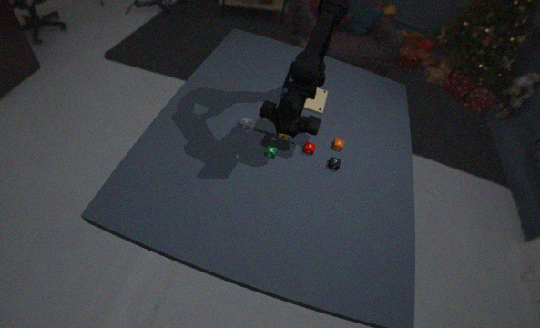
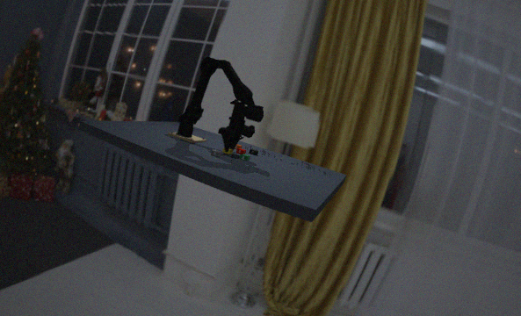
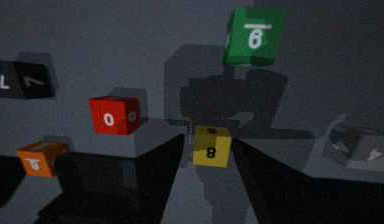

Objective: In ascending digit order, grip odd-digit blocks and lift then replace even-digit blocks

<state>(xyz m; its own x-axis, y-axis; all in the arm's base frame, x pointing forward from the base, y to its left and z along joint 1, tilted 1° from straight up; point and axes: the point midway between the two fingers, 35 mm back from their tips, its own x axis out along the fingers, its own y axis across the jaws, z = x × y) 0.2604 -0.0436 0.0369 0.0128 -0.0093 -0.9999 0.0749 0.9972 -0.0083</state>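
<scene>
Right now the yellow block is 1 cm behind my gripper tip. Round my gripper tip: red block (9 cm to the left, 3 cm ahead); green block (8 cm ahead, 3 cm to the right); grey block (14 cm to the right).
</scene>
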